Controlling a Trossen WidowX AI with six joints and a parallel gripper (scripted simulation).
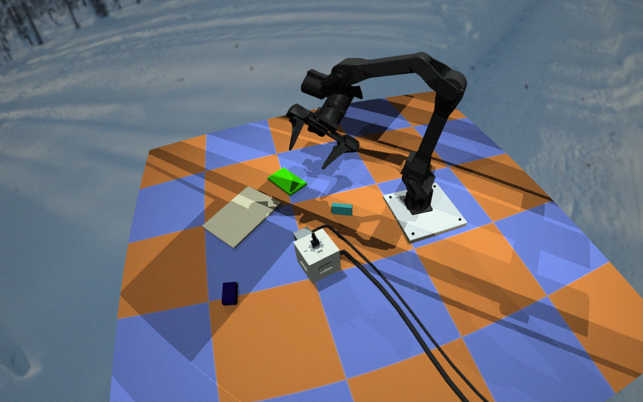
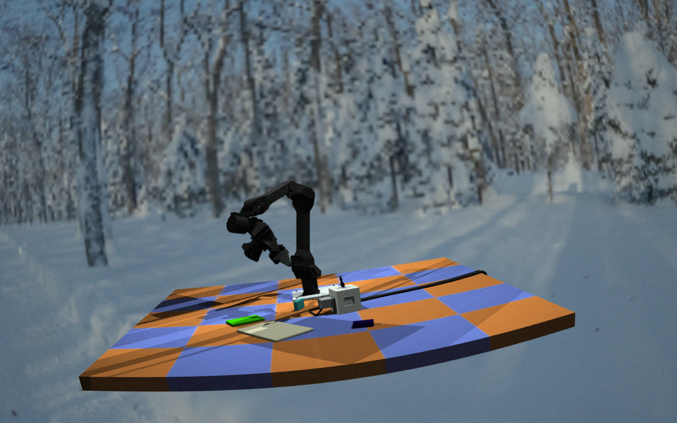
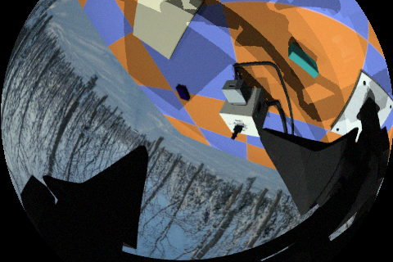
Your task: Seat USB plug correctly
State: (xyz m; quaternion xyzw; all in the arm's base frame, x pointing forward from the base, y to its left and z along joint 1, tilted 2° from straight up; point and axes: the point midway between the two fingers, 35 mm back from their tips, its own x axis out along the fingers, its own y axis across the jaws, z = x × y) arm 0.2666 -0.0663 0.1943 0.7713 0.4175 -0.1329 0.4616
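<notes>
My gripper tip is 170 mm to the right of the dark USB plug, 90 mm above it and 20 mm short of it. The rest, counted from my gripper tip: green block: 180 mm below, 150 mm to the right, 50 mm ahead; teal block: 170 mm below, 80 mm behind, 20 mm to the left; beige flat pad: 200 mm ahead, 180 mm below, 40 mm to the right.
</notes>
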